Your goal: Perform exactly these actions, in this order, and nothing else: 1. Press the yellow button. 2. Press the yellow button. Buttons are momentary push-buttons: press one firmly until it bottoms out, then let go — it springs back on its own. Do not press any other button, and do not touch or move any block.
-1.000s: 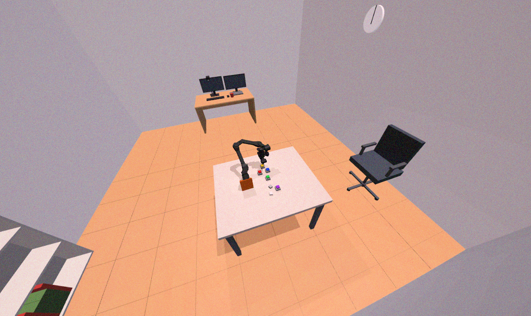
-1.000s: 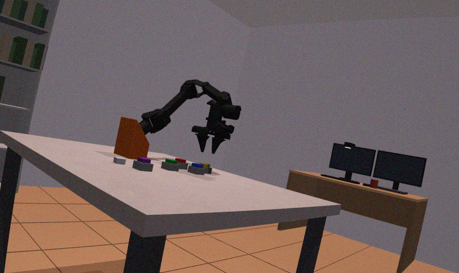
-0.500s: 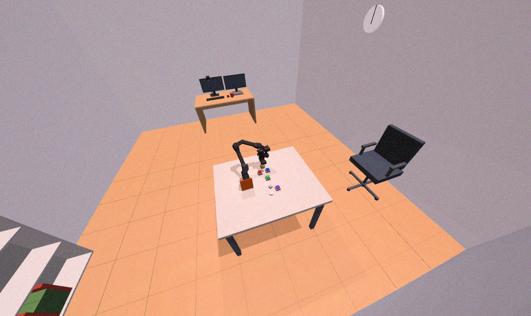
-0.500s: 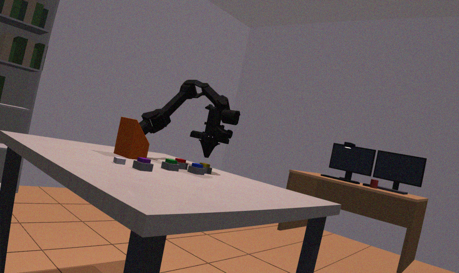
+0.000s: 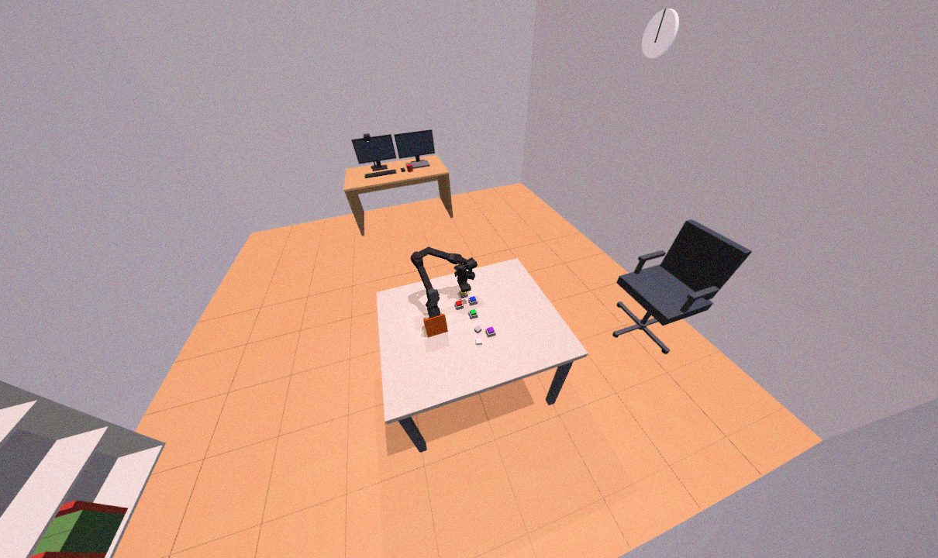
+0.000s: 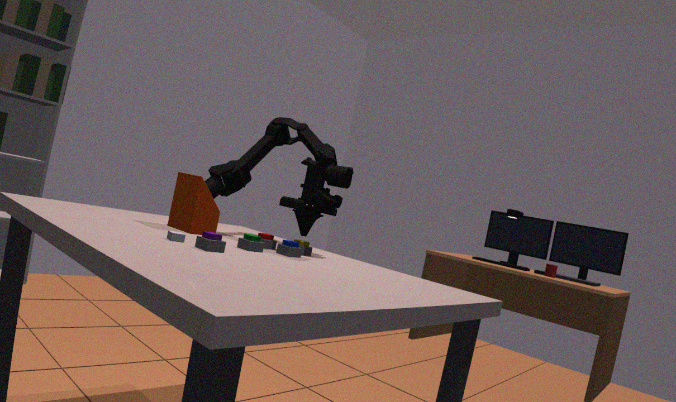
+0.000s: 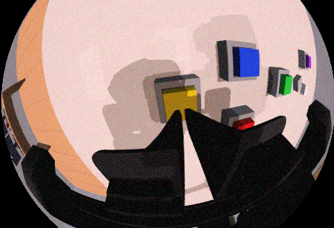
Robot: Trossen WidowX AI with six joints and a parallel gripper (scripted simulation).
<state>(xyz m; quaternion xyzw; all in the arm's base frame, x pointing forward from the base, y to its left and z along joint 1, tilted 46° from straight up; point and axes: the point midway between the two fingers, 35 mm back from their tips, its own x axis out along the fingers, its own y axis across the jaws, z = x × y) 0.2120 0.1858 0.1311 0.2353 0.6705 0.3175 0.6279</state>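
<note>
Now: gripper tip 20 mm above the yellow button. The rest, counted from my gripper tip: red button 90 mm to the right, 50 mm behind, 20 mm below; blue button 80 mm to the right, 50 mm ahead, 20 mm below; green button 190 mm to the right, 20 mm below, 20 mm ahead.
</note>
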